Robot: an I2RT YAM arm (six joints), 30 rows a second.
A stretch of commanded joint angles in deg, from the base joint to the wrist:
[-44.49 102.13 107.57 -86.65 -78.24 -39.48]
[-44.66 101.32 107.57 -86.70 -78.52 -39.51]
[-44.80 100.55 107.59 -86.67 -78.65 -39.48]
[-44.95 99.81 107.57 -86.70 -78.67 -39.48]
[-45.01 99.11 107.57 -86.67 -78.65 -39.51]
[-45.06 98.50 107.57 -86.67 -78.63 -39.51]
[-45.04 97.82 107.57 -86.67 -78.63 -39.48]
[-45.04 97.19 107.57 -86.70 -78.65 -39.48]
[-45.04 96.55 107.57 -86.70 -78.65 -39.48]
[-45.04 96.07 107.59 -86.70 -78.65 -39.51]
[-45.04 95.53 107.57 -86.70 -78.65 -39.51]
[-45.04 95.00 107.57 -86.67 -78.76 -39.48]
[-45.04 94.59 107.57 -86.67 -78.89 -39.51]
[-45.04 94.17 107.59 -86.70 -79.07 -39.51]
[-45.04 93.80 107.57 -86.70 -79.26 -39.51]
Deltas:
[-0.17 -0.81 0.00 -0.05 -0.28 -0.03]
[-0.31 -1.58 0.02 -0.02 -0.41 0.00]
[-0.46 -2.32 0.00 -0.05 -0.43 0.00]
[-0.52 -3.02 0.00 -0.02 -0.41 -0.03]
[-0.57 -3.63 0.00 -0.02 -0.39 -0.03]
[-0.55 -4.31 0.00 -0.02 -0.39 0.00]
[-0.55 -4.94 0.00 -0.05 -0.41 0.00]
[-0.55 -5.58 0.00 -0.05 -0.41 0.00]
[-0.55 -6.06 0.02 -0.05 -0.41 -0.03]
[-0.55 -6.60 0.00 -0.05 -0.41 -0.03]
[-0.55 -7.13 0.00 -0.02 -0.52 0.00]
[-0.55 -7.54 0.00 -0.02 -0.65 -0.03]
[-0.55 -7.96 0.02 -0.05 -0.83 -0.03]
[-0.55 -8.33 0.00 -0.05 -1.02 -0.03]

